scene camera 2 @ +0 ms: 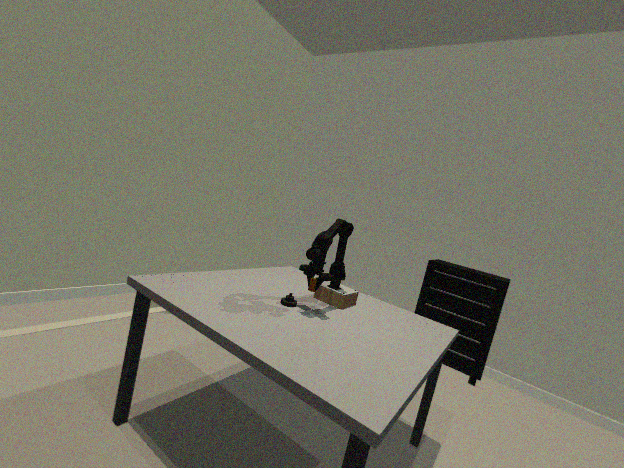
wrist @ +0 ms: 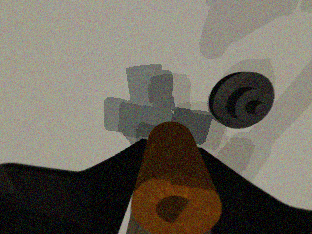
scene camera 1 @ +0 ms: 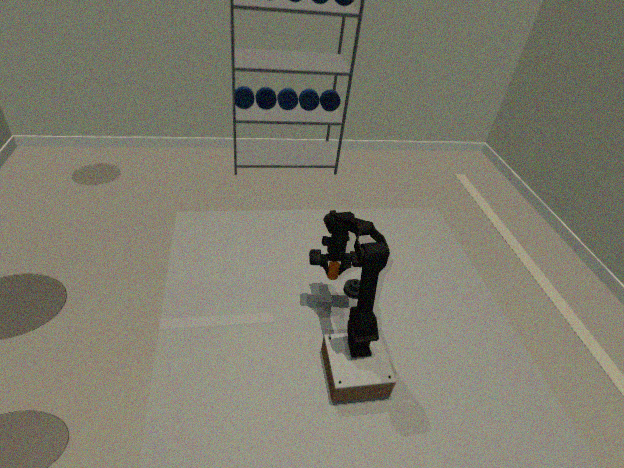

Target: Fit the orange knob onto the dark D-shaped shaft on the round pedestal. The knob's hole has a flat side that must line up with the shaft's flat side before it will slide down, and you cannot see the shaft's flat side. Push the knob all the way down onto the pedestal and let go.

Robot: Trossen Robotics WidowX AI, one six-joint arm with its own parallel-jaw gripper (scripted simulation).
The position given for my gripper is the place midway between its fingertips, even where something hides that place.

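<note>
My gripper (scene camera 1: 332, 274) is holding an orange knob. In the wrist view I find the gripper (wrist: 170, 148) again, and there I also see a round dark pedestal (wrist: 239, 100).
</note>
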